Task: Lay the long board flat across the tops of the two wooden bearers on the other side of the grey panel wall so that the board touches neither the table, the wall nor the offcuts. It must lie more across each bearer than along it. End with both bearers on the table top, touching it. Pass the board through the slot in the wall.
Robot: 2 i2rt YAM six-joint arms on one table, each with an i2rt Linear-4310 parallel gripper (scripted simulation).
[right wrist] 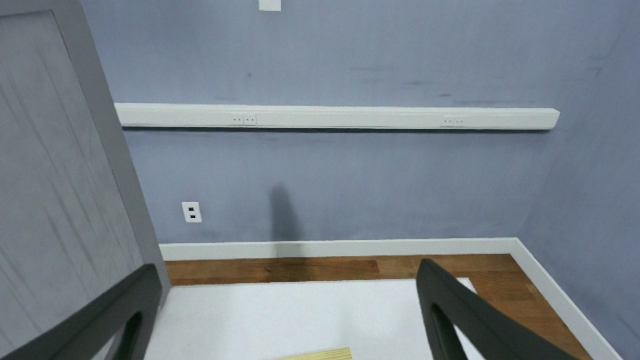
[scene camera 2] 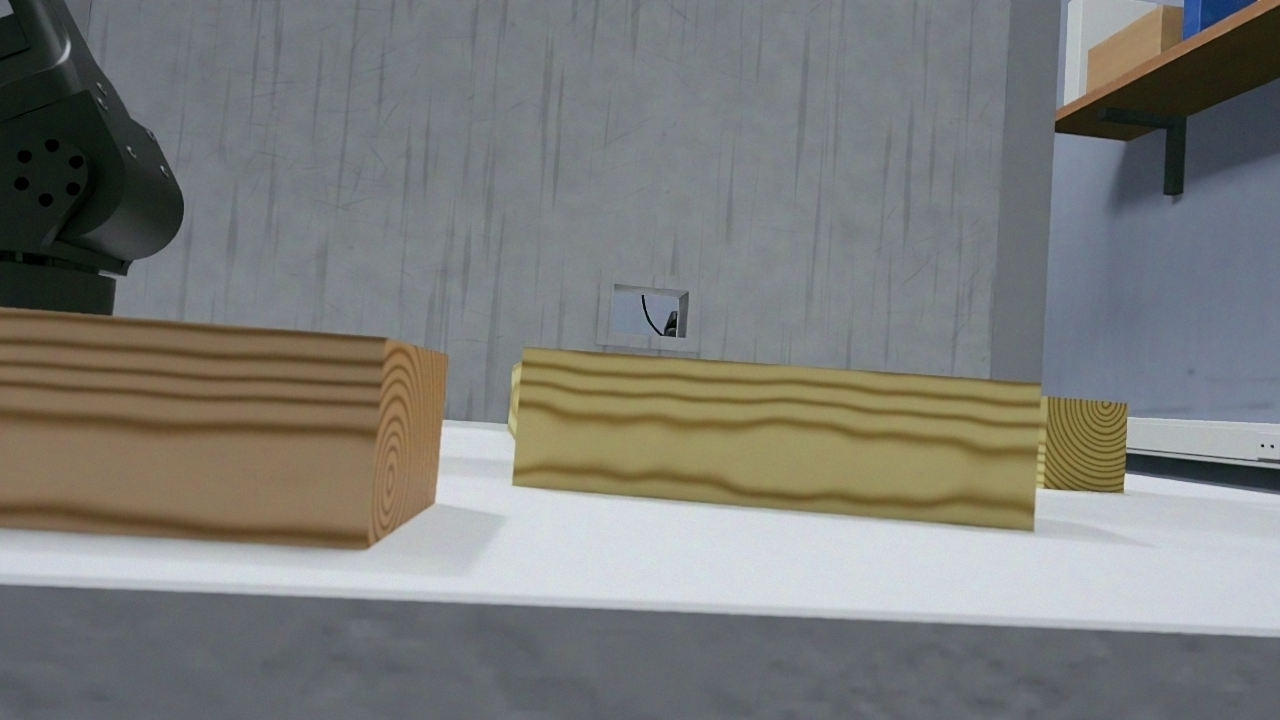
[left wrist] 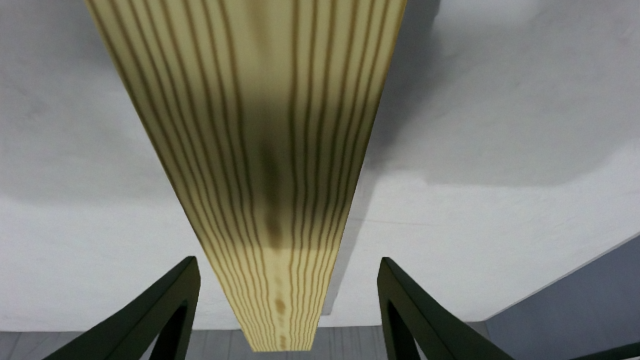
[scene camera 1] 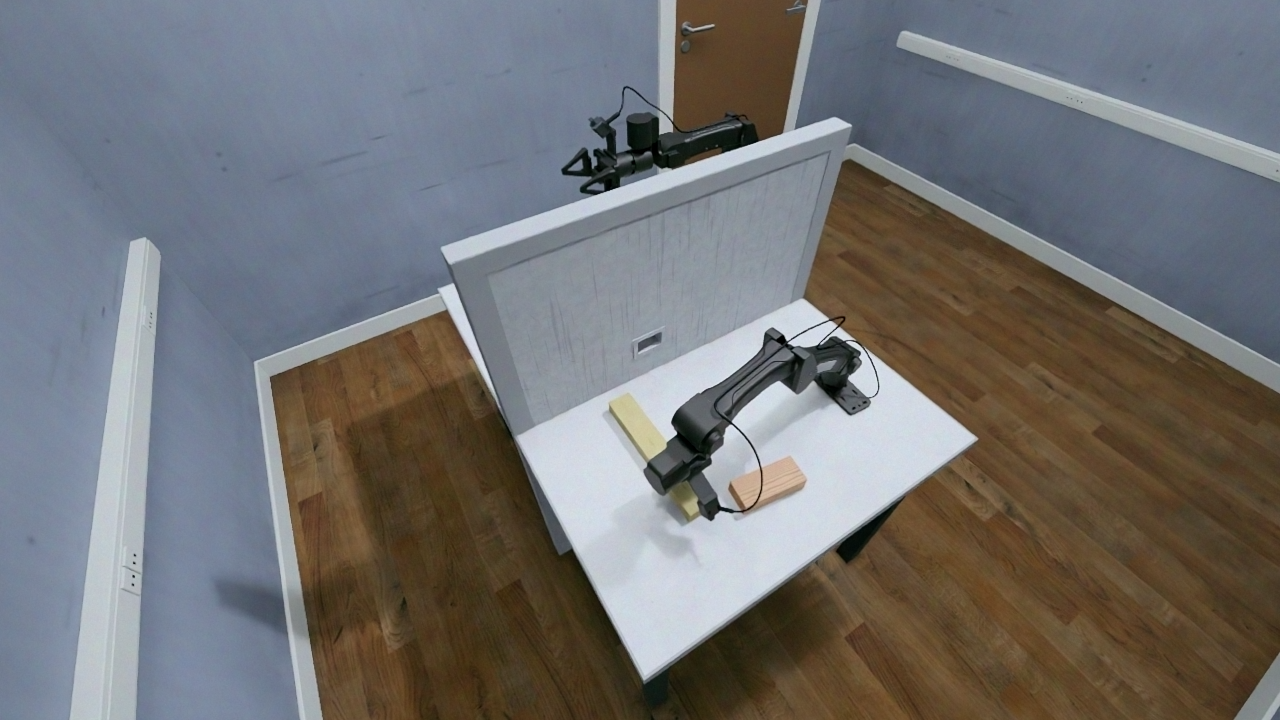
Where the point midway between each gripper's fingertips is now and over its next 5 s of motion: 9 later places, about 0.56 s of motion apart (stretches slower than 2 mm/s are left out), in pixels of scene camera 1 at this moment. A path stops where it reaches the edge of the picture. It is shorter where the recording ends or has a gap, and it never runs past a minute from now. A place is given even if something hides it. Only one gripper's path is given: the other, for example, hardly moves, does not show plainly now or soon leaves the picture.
My right gripper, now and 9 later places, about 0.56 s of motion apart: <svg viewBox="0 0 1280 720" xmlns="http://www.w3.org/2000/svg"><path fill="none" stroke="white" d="M570 180L570 218L582 264L605 293L618 302L620 303L621 308L624 314L626 319L624 317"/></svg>
